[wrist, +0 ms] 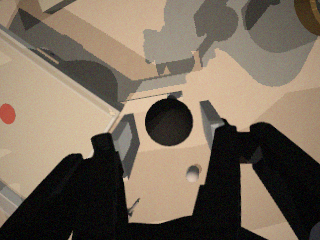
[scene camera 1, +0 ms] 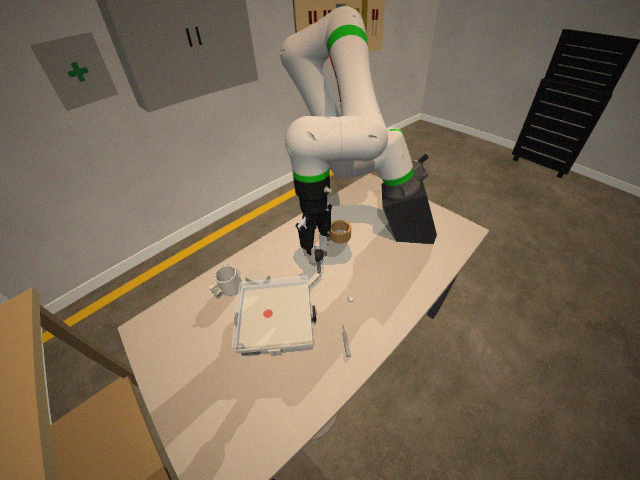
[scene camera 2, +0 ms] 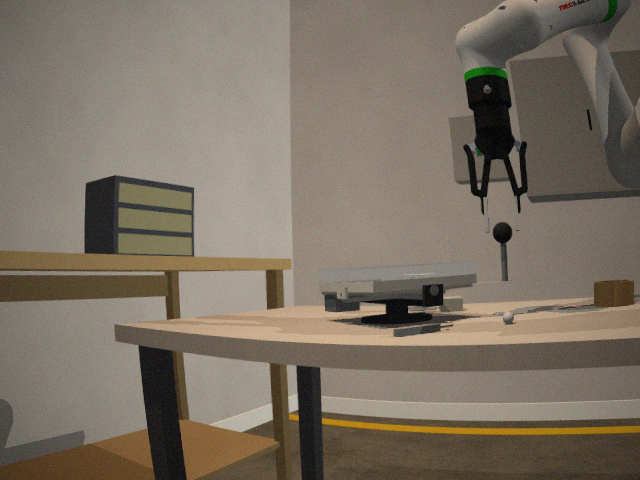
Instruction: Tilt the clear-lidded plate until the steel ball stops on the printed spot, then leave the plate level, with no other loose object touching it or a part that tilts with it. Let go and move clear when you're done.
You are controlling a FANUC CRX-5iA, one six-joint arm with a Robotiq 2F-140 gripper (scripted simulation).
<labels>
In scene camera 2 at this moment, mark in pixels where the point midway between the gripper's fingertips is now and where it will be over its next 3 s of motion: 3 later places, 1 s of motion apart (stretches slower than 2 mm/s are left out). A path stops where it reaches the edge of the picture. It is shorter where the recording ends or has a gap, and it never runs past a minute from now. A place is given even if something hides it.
My gripper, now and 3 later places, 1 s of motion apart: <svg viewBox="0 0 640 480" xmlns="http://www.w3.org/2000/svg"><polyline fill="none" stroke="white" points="502,231 503,242 503,250 504,252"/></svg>
</labels>
